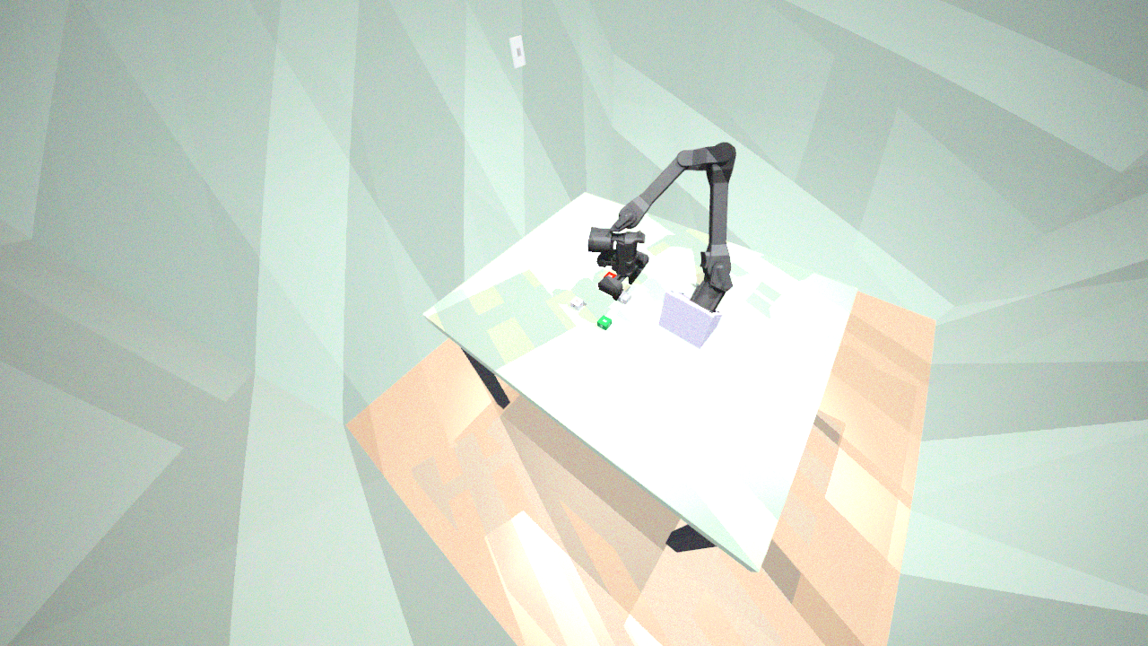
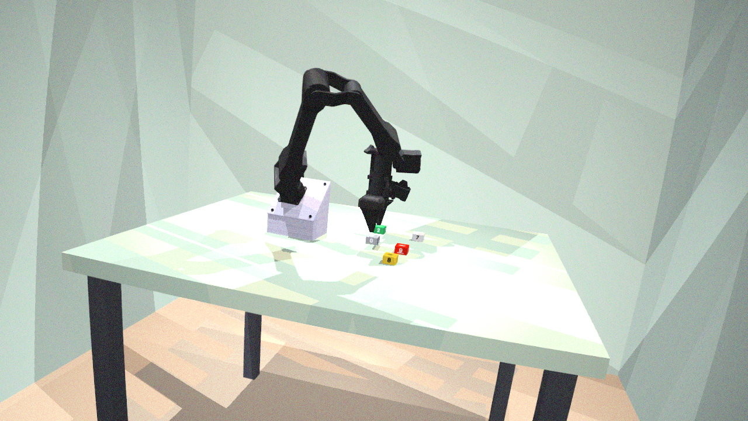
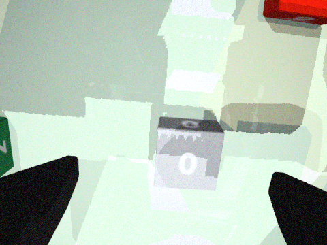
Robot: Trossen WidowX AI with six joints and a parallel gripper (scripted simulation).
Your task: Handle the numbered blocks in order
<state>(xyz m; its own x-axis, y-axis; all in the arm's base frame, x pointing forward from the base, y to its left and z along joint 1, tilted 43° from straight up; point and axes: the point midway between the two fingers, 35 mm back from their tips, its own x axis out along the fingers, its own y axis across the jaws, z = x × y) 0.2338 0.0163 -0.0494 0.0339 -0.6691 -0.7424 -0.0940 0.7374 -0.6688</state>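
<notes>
Right now the grey block marked 0 is 30 mm below my gripper tip and 10 mm to the right of it. The rest, counted from my gripper tip: red block (90 mm ahead, 50 mm to the right, 30 mm below); then white block marked 7 (110 mm to the left, 100 mm ahead, 30 mm below); then green block (110 mm to the left, 30 mm below, 20 mm behind).
</notes>
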